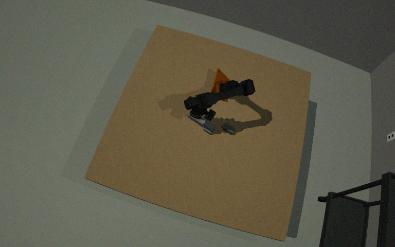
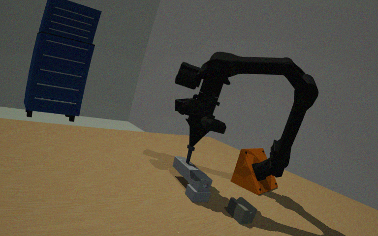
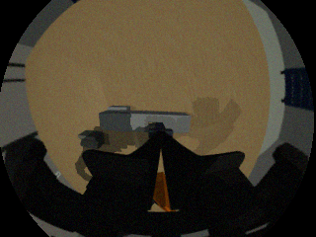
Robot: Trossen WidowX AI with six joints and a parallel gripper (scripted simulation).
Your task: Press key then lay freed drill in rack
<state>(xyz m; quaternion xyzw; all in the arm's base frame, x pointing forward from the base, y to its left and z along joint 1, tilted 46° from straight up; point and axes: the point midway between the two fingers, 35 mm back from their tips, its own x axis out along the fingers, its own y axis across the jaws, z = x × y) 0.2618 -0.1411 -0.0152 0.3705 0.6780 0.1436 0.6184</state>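
My gripper tip is 3 cm above the dark blue key. Also, from my gripper tip: drill 7 cm below, 5 cm to the left, 1 cm ahead; then grey holder block 8 cm below, 4 cm to the left, 1 cm ahead; then grey rack 22 cm to the left, 10 cm below, 1 cm behind.
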